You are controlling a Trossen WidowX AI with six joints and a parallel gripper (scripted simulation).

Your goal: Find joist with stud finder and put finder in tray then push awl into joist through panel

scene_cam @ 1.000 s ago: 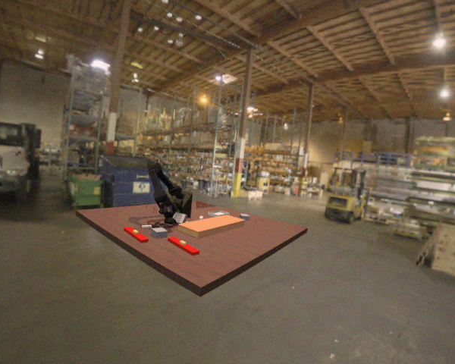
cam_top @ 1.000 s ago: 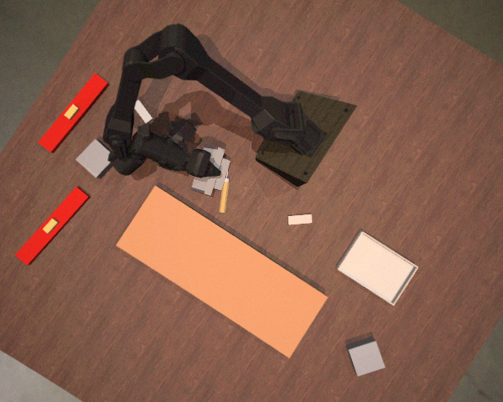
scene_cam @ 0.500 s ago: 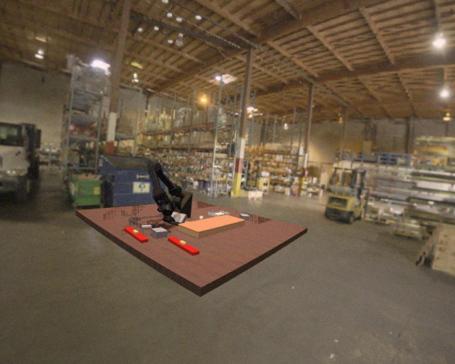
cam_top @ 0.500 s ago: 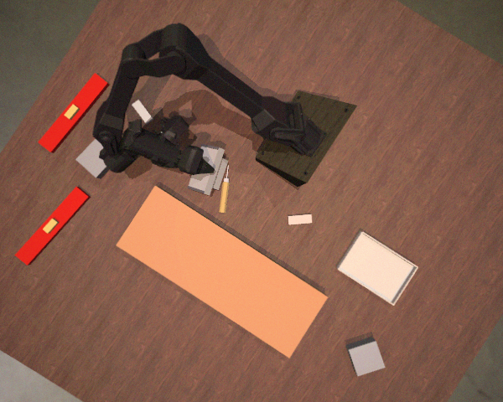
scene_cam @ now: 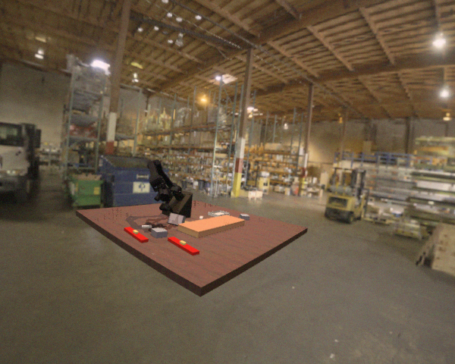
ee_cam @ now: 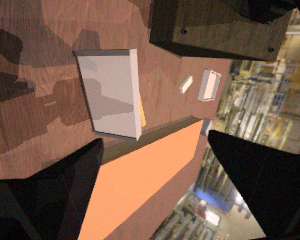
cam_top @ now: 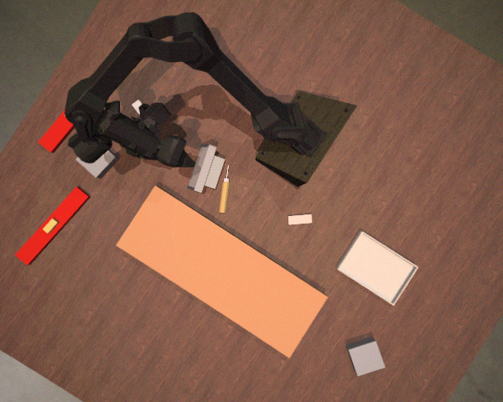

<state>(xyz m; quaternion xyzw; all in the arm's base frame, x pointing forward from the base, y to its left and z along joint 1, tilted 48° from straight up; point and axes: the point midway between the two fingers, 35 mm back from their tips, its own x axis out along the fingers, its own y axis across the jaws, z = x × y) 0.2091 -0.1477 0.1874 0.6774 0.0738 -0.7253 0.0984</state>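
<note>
My gripper tip is 1 cm past the grey stud finder, 6 cm to the right of it and 11 cm above it. Round my gripper tip: awl (1 cm behind, 10 cm to the left, 13 cm below); white tray (6 cm behind, 54 cm to the left, 12 cm below).
</note>
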